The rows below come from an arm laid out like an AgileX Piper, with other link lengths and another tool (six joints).
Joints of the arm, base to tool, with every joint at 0 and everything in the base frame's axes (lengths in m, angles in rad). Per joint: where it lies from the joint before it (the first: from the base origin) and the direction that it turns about. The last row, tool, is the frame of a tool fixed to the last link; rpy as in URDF.
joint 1: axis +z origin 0 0 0.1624
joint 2: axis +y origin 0 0 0
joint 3: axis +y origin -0.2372 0 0.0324
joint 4: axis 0.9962 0 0.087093 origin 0.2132 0 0.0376
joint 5: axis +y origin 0 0 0
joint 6: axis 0.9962 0 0.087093 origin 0.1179 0 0.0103
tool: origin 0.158 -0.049 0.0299 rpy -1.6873 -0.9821 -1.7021
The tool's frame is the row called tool.
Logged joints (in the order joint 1, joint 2, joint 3, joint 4, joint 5, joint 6), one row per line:
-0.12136 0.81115 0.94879 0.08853 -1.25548 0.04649
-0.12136 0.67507 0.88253 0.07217 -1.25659 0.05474
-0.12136 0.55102 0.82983 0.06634 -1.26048 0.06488
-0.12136 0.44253 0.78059 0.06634 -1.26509 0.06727
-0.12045 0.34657 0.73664 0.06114 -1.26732 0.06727
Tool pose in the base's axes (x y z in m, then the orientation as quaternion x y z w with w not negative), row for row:
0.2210 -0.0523 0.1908 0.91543 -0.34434 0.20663 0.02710
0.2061 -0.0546 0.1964 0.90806 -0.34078 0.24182 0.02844
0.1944 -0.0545 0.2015 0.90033 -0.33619 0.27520 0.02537
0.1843 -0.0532 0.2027 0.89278 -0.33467 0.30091 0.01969
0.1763 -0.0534 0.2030 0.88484 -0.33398 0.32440 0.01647
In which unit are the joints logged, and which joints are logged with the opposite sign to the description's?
The joints are logged in radians. Opposite sign: joint 3, joint 5, joint 6.
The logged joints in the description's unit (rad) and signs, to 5 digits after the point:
-0.12136 0.81115 -0.94879 0.08853 1.25548 -0.04649
-0.12136 0.67507 -0.88253 0.07217 1.25659 -0.05474
-0.12136 0.55102 -0.82983 0.06634 1.26048 -0.06488
-0.12136 0.44253 -0.78059 0.06634 1.26509 -0.06727
-0.12045 0.34657 -0.73664 0.06114 1.26732 -0.06727

